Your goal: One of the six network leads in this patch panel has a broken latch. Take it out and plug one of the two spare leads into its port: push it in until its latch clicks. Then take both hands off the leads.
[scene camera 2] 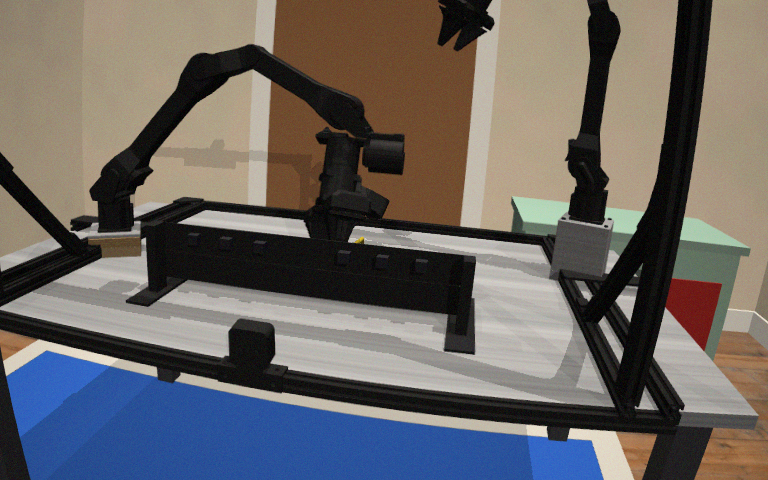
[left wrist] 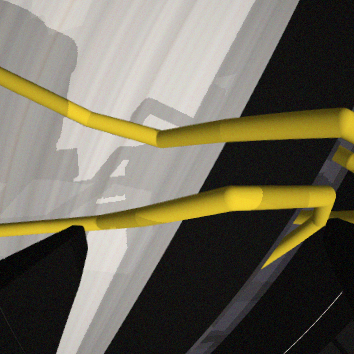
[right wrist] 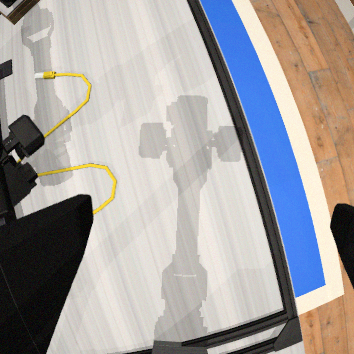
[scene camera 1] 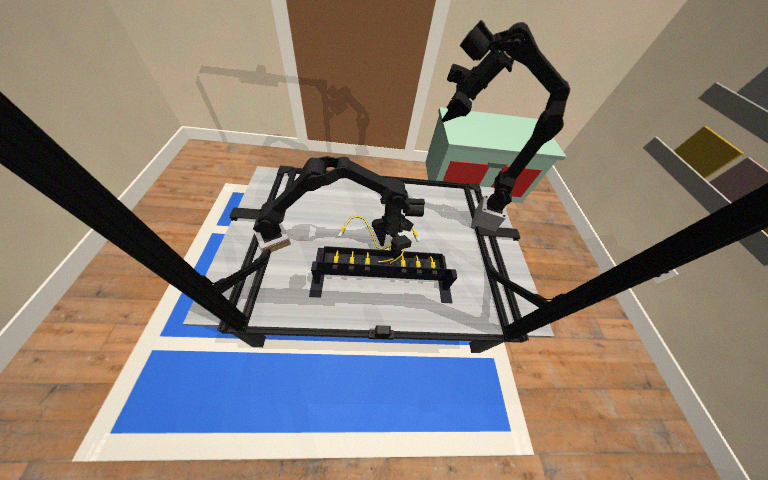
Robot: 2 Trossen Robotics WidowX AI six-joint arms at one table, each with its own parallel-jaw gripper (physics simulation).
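Frame: origin at the left arm's base, x left, y back, z up, level; metres.
Where they show: left gripper, between the fingertips: (left wrist: 209, 236) (scene camera 1: 388, 252); right gripper, between the fingertips: (scene camera 2: 447, 47) (right wrist: 219, 212) (scene camera 1: 445, 114); left arm's base, origin of its link: (scene camera 2: 115, 228) (scene camera 1: 270, 233); right arm's base, origin of its link: (scene camera 2: 587, 219) (scene camera 1: 494, 206).
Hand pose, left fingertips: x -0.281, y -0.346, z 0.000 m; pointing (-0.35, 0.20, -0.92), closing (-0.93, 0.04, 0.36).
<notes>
Things, the pixels of their top centre, and the offset from my left fingertips. Level surfaces: height alone.
- black patch panel, centre of its top: (scene camera 2: 307, 233) (scene camera 1: 386, 260) dz +0.065, dx -0.054, dy +0.053 m
- spare lead's white-tipped plug, centre of its top: (right wrist: 43, 73) (scene camera 1: 341, 230) dz -0.031, dx +0.192, dy +0.099 m
- grey table top, height of its surface: dz -0.044 m
The black patch panel (scene camera 1: 382, 272) (scene camera 2: 301, 273) stands across the middle of the table, with six yellow leads plugged in, such as one at the left (scene camera 1: 335, 258) and one at the right (scene camera 1: 432, 262). My left gripper (scene camera 1: 389, 239) (scene camera 2: 334, 228) is open, low just behind the panel's middle. Two yellow cables (left wrist: 246, 128) (left wrist: 246, 198) cross close under it in the left wrist view. One spare lead's white-tipped plug (scene camera 1: 341, 232) (right wrist: 43, 74) lies on the table behind the panel. My right gripper (scene camera 1: 458, 111) (scene camera 2: 460, 33) (right wrist: 219, 212) is open and empty, high above the back right.
A black frame (scene camera 1: 382, 331) (scene camera 2: 430, 400) runs around the grey table top (scene camera 1: 287, 305). A green cabinet (scene camera 1: 487, 138) (scene camera 2: 539, 214) stands at the back right. A small black block (scene camera 2: 252, 342) sits on the front rail.
</notes>
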